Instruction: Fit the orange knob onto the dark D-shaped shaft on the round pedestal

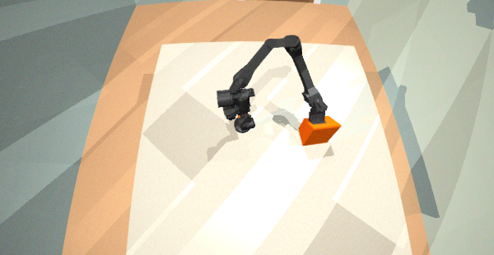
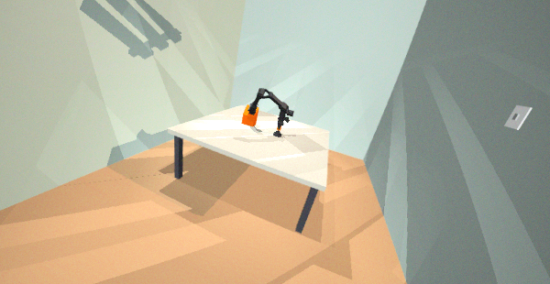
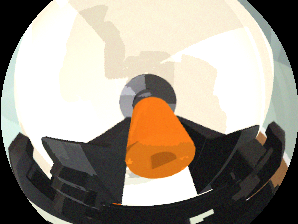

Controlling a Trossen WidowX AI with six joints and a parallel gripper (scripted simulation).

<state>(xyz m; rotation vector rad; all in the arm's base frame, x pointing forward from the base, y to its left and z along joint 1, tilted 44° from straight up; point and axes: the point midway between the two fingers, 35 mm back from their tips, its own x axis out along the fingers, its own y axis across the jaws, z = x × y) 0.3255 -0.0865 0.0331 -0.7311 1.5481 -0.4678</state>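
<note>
Now: the orange knob 20 mm above my gripper tip. From my gripper tip the other things lie so: dark pedestal (40 mm below).
</note>
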